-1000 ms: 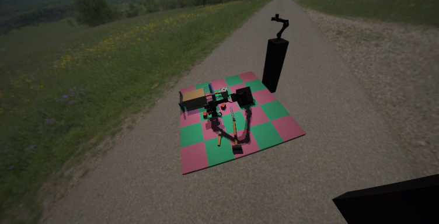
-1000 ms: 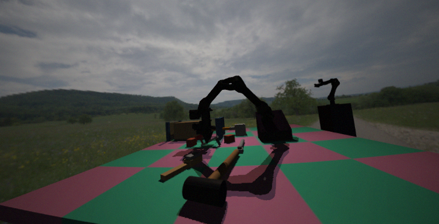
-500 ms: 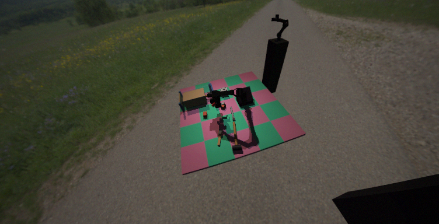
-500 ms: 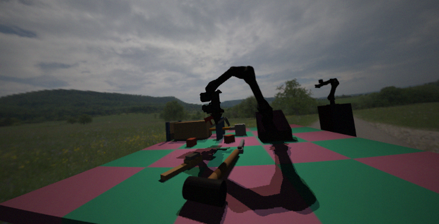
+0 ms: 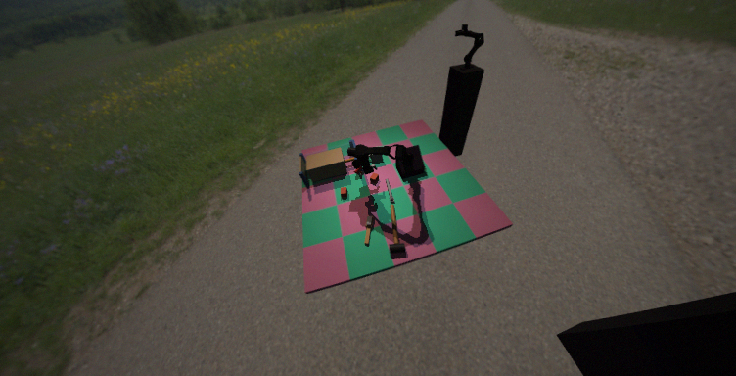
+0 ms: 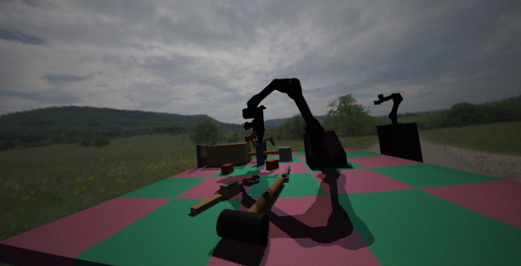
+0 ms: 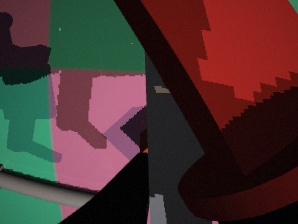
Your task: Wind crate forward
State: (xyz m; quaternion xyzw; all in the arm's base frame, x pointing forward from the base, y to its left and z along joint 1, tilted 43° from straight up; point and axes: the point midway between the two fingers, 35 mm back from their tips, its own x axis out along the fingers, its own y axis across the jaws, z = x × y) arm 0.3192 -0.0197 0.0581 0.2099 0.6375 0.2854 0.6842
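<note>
The red knob lies 5 cm ahead of my gripper tip, 1 cm to the left of it and 3 cm above it. From my gripper tip the other things lie so: grey winch (15 cm behind, 28 cm to the right, 11 cm below); frame (2 cm ahead, 27 cm to the right, 4 cm below); winch handle (2 cm above).
</note>
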